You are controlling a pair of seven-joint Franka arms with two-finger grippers.
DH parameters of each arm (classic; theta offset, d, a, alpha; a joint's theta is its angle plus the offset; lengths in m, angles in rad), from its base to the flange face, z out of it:
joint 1: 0 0.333 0 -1.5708
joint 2: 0 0 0 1.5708
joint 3: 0 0.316 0.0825 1.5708
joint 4: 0 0 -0.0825 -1.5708
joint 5: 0 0.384 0 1.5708
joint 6: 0 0 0.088 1.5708
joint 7: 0 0.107 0 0
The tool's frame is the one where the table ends.
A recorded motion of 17 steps. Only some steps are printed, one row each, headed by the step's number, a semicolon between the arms.
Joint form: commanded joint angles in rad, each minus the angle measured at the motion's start. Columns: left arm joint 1, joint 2, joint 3, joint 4, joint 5, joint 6, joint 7; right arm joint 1, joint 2, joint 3, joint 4, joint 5, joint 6, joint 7.
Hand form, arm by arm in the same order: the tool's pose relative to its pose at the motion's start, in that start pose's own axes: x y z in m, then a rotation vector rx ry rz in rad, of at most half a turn. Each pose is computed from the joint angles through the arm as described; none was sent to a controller.
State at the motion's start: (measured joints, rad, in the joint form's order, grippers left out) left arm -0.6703 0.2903 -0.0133 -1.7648 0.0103 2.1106 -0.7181; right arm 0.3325 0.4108 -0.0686 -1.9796 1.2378 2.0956 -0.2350
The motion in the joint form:
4: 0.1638 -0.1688 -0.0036 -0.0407 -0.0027 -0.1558 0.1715; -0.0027 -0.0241 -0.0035 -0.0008 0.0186 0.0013 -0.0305
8: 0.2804 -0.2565 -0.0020 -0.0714 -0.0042 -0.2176 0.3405; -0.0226 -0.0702 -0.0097 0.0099 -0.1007 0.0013 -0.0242
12: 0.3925 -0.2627 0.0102 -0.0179 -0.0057 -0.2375 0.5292; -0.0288 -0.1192 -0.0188 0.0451 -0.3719 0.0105 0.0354
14: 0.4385 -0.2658 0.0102 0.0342 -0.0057 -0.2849 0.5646; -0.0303 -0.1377 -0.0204 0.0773 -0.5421 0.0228 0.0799
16: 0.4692 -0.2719 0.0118 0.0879 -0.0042 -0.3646 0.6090; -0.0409 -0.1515 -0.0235 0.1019 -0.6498 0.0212 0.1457
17: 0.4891 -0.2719 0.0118 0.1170 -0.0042 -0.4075 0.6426; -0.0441 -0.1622 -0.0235 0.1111 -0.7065 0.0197 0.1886
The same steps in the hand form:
4: 0.0283 -0.1022 -0.0733 0.0221 -0.0191 0.0097; -0.0018 -0.0105 -0.0110 0.0265 0.0200 -0.0365
8: 0.0405 -0.1739 -0.1063 0.0269 -0.0230 0.0598; -0.0026 -0.0249 -0.0414 -0.0451 0.0425 -0.1186
12: 0.0710 -0.2382 -0.1347 0.0184 0.0147 0.1240; -0.0051 -0.0468 -0.0760 -0.2477 0.0706 -0.2423
14: 0.0794 -0.2630 -0.1578 0.0196 0.0229 0.1133; -0.0044 -0.0620 -0.0950 -0.3792 0.1047 -0.3121
16: 0.0799 -0.2818 -0.1806 0.0270 0.0037 0.1252; -0.0026 -0.0709 -0.1143 -0.4561 0.1436 -0.3112
17: 0.0804 -0.2932 -0.1910 0.0300 -0.0101 0.1386; -0.0039 -0.0765 -0.1232 -0.4959 0.1656 -0.3043

